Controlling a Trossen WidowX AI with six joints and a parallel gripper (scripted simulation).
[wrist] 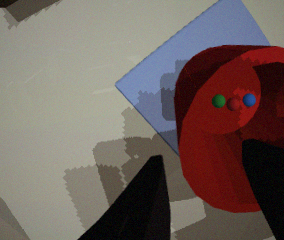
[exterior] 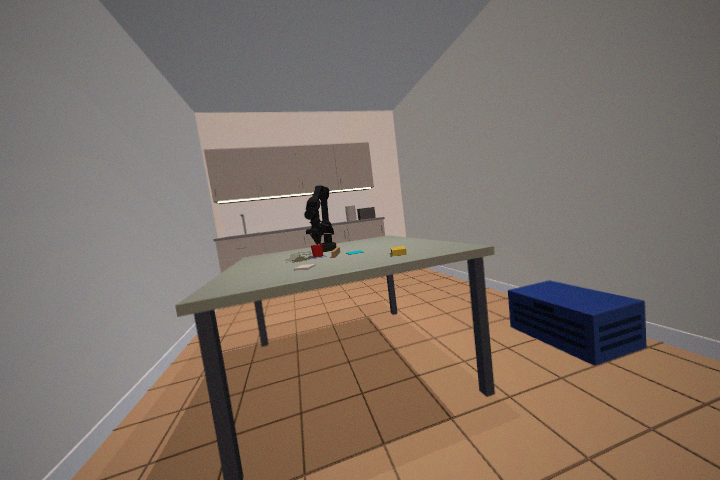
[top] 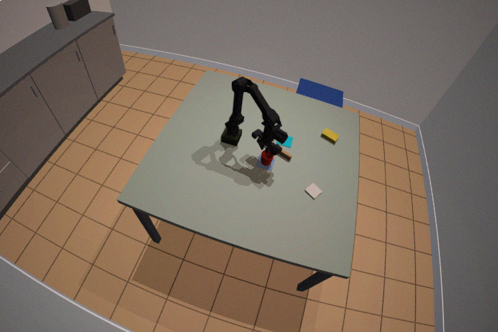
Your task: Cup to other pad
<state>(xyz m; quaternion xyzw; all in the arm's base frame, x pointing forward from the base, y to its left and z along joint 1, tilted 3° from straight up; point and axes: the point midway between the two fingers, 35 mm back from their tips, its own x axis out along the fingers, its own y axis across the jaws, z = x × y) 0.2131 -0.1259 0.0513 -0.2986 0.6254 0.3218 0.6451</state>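
The red cup is 20 mm ahead of my gripper tip, 20 mm to the right of it and 40 mm below it. The rest, counted from my gripper tip: green marble: 20 mm ahead, 20 mm to the right, 60 mm below; then blue pad: 20 mm ahead, 20 mm to the right, 90 mm below; then wooden bar: 70 mm ahead, 80 mm to the left, 70 mm below.
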